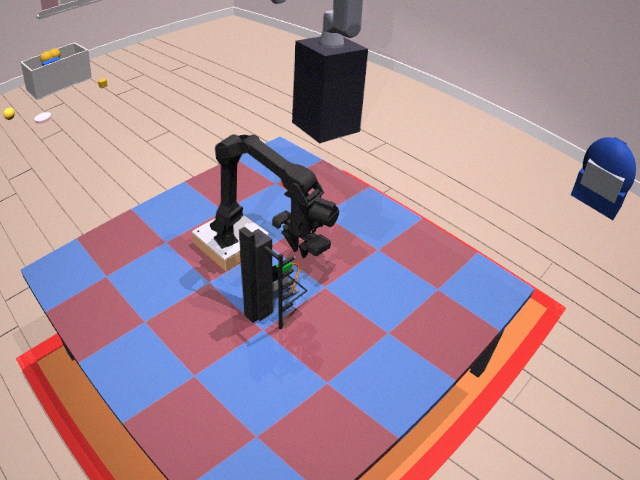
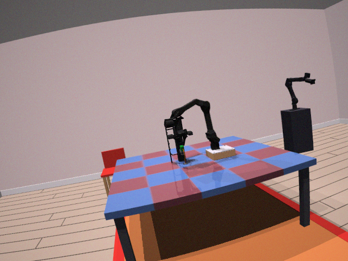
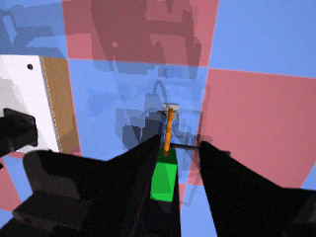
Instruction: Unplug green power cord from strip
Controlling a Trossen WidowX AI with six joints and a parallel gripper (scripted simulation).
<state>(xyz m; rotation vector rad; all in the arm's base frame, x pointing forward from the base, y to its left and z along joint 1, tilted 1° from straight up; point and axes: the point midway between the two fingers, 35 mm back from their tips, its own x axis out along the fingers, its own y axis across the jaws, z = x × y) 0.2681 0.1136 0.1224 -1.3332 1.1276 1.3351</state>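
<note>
My gripper tip is now 7 cm to the left of the green plug, 2 cm above it and 1 cm short of it. Also, from my gripper tip: thin black rack: 13 cm to the right, 10 cm ahead; black power strip: 16 cm to the right, 2 cm ahead.
</note>
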